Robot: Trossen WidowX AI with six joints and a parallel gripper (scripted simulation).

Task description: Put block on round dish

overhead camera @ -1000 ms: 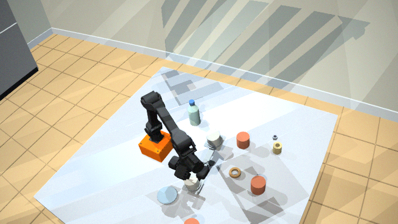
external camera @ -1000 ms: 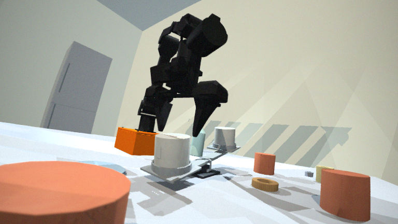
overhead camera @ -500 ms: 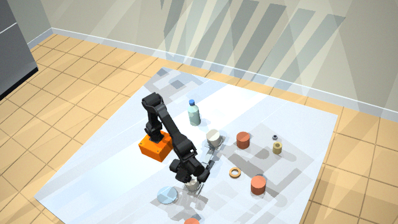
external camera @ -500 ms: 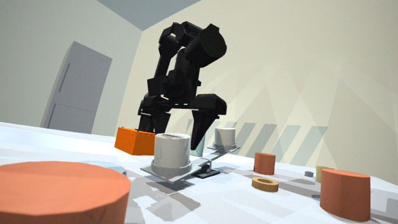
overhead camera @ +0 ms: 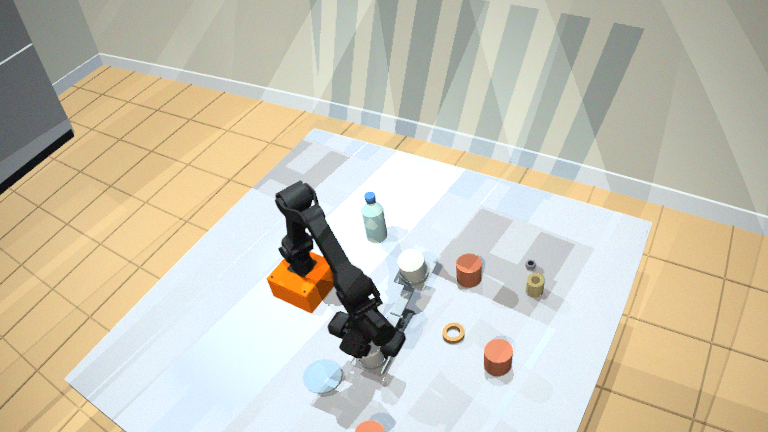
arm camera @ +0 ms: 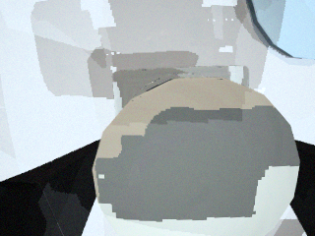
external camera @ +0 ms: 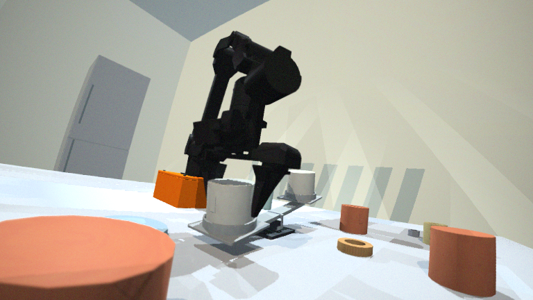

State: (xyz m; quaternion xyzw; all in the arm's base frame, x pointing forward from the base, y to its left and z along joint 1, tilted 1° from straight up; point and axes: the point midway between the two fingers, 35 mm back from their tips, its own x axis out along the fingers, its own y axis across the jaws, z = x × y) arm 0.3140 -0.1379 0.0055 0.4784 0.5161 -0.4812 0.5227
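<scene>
The pale blue round dish lies 9 cm behind my gripper tip, 10 cm to the right of it and 5 cm below it. Round my gripper tip: bottle (23 cm behind, 39 cm to the left, 6 cm above); pale grey block (1 cm below); yellow cylinder (28 cm ahead, 39 cm to the left, 2 cm below).
</scene>
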